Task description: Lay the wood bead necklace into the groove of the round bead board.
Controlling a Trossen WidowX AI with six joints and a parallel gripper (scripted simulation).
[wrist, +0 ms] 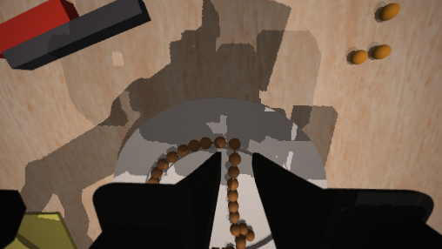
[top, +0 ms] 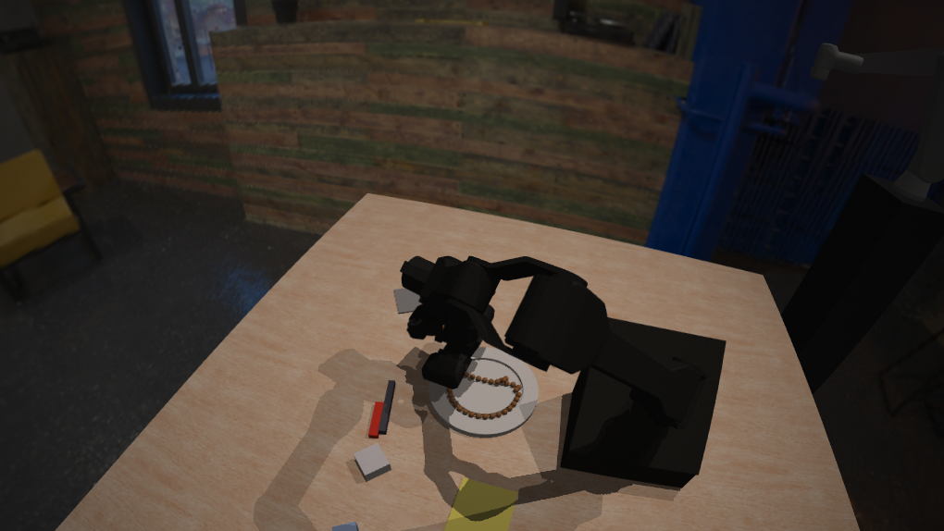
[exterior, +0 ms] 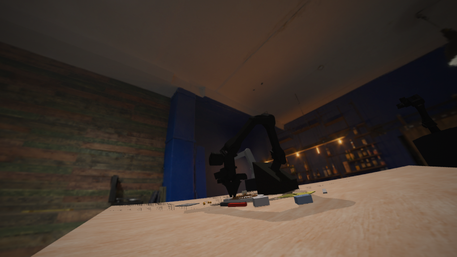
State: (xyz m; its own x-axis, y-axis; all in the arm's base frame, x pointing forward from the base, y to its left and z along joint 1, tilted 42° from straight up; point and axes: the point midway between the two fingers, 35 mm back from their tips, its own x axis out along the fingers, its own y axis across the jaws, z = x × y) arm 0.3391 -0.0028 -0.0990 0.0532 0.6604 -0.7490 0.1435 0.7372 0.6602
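Now: gripper tip 5 cm past the round white bead board, 2 cm to the right of it and 1 cm above it. The rest, counted from my gripper tip: grey block (22 cm to the left, 9 cm ahead, 1 cm below); then dark bar (12 cm to the left, 11 cm ahead, 1 cm below); then pale cube (19 cm behind, 9 cm to the right).
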